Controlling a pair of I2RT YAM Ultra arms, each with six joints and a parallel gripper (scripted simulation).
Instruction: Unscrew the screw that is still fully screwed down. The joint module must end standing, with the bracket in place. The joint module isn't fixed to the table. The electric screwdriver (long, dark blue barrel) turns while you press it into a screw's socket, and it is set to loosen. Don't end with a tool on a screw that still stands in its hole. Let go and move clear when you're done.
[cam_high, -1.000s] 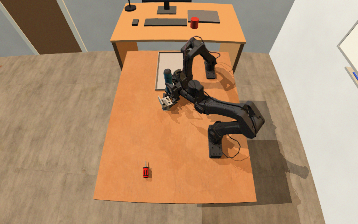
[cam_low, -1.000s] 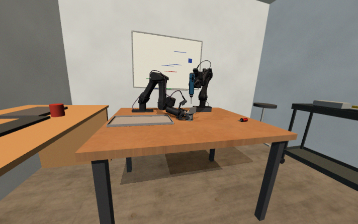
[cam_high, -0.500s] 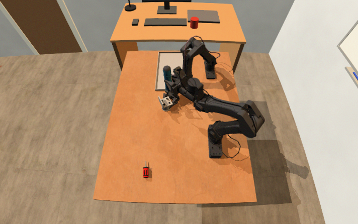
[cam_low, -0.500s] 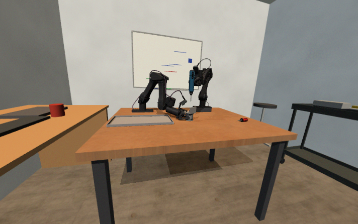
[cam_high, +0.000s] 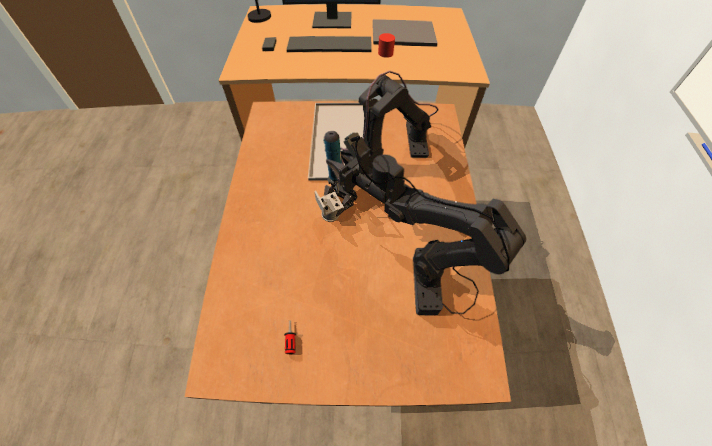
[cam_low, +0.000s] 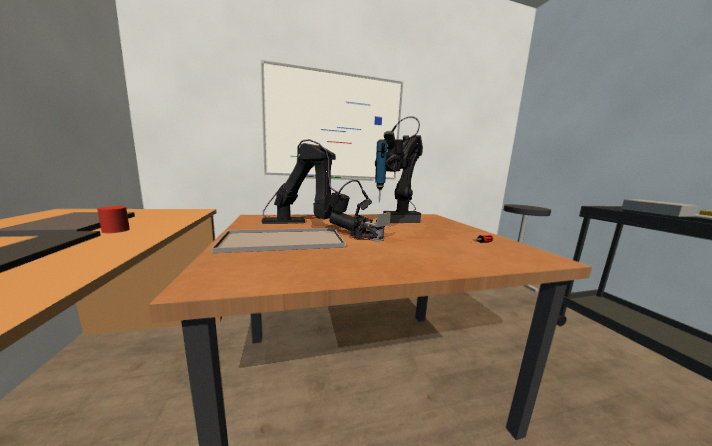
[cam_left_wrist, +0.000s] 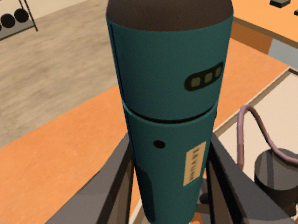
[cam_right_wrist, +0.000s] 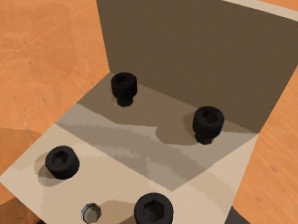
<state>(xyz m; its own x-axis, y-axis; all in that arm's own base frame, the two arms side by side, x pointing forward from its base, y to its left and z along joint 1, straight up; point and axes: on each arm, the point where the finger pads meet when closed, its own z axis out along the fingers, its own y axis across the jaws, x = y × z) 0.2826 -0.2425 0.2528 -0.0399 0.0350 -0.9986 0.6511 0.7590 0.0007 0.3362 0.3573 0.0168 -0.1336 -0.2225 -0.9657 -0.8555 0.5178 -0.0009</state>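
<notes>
Right now my right hand is 50 mm below the l-shaped bracket. The rest, counted from my right hand: small red screwdriver (80 mm ahead, 430 mm to the left, 10 mm below); grey bit (30 mm behind, 10 mm to the left, 140 mm above); grey tray (360 mm to the right, 20 mm below).
</notes>
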